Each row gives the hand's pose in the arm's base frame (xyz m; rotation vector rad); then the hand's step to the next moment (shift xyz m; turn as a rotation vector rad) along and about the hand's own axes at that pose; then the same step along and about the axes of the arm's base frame.
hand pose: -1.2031 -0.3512 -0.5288 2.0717 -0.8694 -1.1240
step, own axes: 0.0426 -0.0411 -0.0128 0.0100 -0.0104 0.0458
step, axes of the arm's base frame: 0.0395 -0.0063 -0.0455 -0.0330 -0.0110 -0.0330
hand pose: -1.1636 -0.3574 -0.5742 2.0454 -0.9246 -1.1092
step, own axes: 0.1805 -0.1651 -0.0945 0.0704 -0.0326 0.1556
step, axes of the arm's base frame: 0.2010 -0.0357 -0.1647 -0.0985 -0.0685 -0.1259
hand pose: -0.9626 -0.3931 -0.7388 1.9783 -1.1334 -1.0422
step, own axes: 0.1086 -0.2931 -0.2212 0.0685 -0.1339 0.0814
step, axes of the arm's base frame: 0.3415 0.0596 -0.1627 0.0051 -0.0131 -0.1704
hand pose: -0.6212 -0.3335 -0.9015 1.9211 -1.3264 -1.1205
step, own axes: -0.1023 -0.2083 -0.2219 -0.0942 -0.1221 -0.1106
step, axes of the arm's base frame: 0.2736 0.1666 -0.0212 0.1379 0.1299 -0.0111
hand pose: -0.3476 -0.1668 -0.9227 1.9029 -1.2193 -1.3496
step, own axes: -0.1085 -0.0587 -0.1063 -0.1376 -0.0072 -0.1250
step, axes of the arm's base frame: 0.1085 0.1130 0.0445 0.1032 0.1125 0.1063
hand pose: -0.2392 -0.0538 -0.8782 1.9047 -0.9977 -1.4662
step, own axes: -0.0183 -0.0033 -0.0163 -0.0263 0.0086 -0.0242
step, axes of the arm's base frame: 0.0140 0.0163 0.0122 0.0177 0.0157 0.0282
